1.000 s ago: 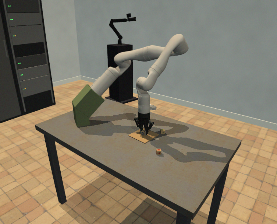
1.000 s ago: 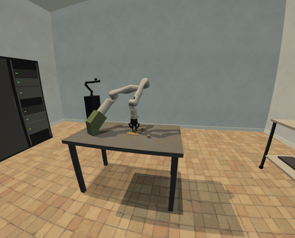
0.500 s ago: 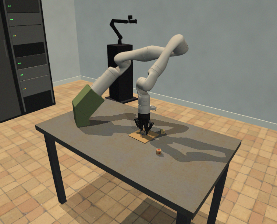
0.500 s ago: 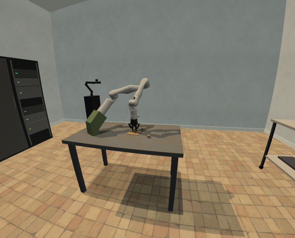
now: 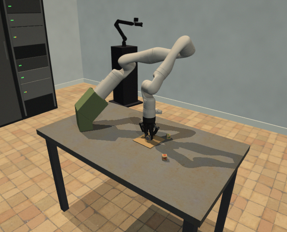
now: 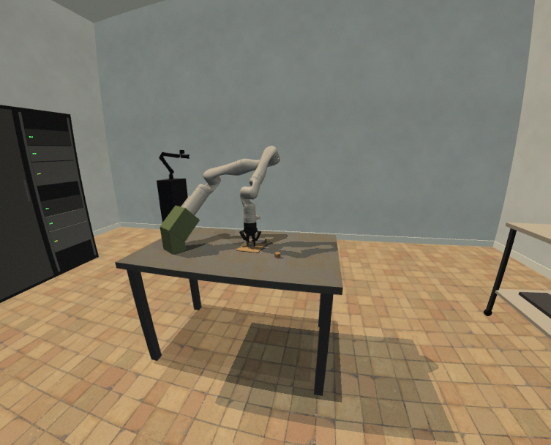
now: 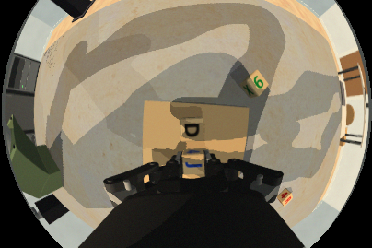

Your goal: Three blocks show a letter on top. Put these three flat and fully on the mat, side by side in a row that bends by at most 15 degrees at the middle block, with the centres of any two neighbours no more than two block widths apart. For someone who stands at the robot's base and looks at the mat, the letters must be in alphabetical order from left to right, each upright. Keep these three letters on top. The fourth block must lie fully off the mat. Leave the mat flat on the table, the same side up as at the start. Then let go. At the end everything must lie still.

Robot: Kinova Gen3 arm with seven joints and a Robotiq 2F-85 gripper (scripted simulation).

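Now: hand 2 cm above the tan mat.
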